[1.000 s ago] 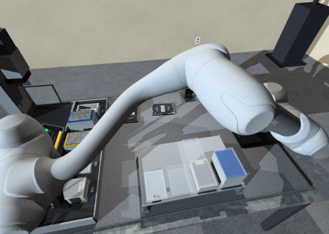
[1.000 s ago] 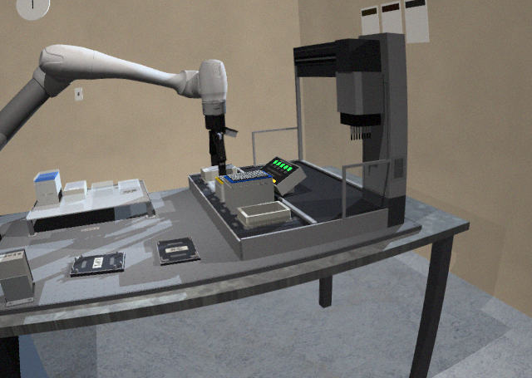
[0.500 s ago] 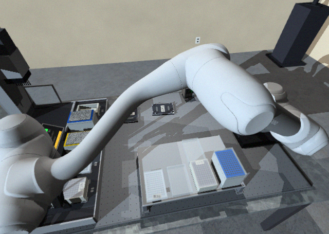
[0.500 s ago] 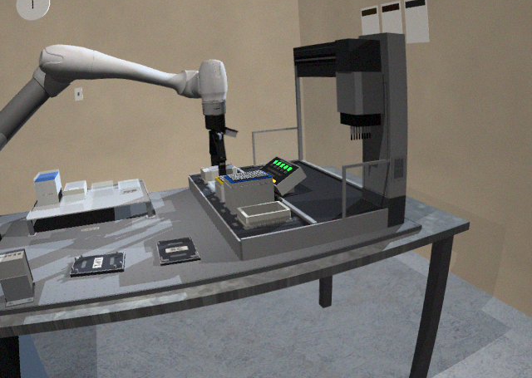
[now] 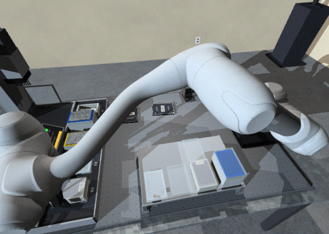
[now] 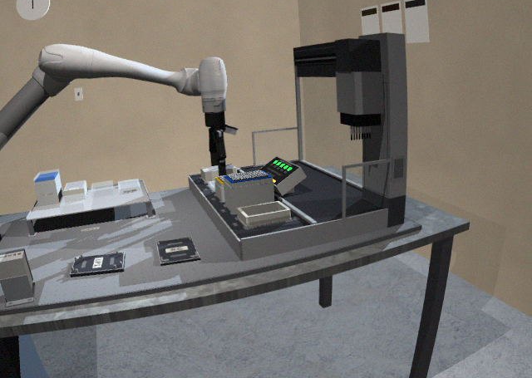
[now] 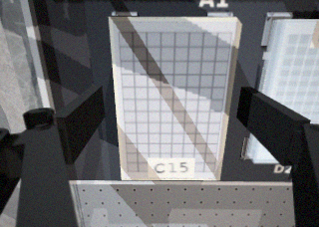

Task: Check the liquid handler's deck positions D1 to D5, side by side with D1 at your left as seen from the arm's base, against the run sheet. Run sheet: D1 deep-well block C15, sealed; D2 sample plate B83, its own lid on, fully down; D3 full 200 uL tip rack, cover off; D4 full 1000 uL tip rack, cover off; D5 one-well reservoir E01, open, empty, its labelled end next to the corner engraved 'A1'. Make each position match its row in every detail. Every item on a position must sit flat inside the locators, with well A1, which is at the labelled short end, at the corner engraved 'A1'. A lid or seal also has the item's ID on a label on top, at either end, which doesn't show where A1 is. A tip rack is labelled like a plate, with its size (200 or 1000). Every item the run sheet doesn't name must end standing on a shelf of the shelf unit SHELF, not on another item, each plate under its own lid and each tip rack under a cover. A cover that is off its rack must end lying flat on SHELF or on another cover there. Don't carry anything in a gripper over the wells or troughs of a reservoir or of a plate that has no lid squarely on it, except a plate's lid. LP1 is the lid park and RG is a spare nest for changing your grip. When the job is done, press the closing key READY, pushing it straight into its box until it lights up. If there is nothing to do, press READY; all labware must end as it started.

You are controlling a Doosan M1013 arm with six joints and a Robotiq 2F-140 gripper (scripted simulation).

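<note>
Right now my hand is 20 mm above the deep-well block C15. Also, from my hand: yellow rack (240 mm to the right, 10 mm ahead); clear cover (460 mm behind, 20 mm to the left, 20 mm below); blue-rimmed tip rack (370 mm to the right, 30 mm above, 10 mm ahead).
</note>
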